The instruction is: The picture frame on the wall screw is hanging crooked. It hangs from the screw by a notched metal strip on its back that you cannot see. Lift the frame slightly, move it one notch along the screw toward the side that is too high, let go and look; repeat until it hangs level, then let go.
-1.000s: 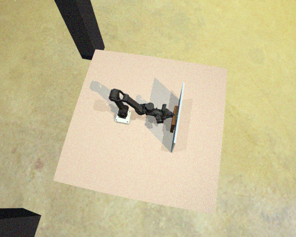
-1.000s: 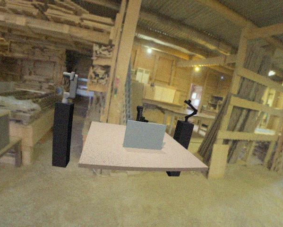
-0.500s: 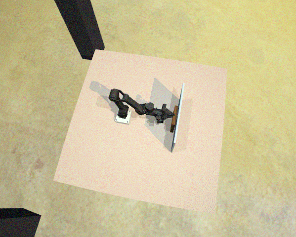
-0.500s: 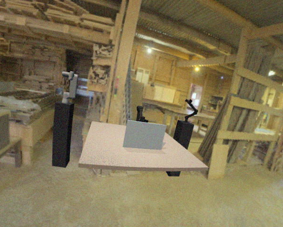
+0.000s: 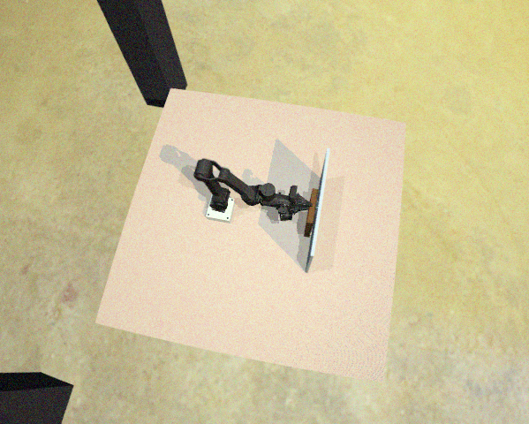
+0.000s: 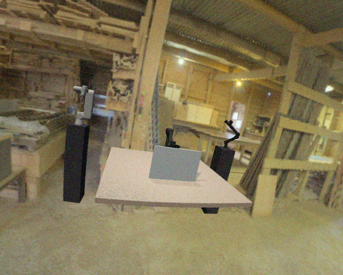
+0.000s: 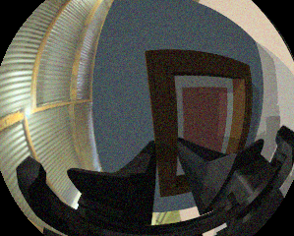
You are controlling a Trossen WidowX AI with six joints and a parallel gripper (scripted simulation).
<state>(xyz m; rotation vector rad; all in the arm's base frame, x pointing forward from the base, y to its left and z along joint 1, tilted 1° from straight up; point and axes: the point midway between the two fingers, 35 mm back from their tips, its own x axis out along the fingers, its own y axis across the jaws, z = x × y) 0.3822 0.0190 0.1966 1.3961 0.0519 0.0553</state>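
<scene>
My gripper tip is 5 cm above the picture frame, 1 cm to the left of it and 1 cm short of it. The rest, counted from my gripper tip: wall panel (7 cm below, 2 cm ahead, 1 cm to the left).
</scene>
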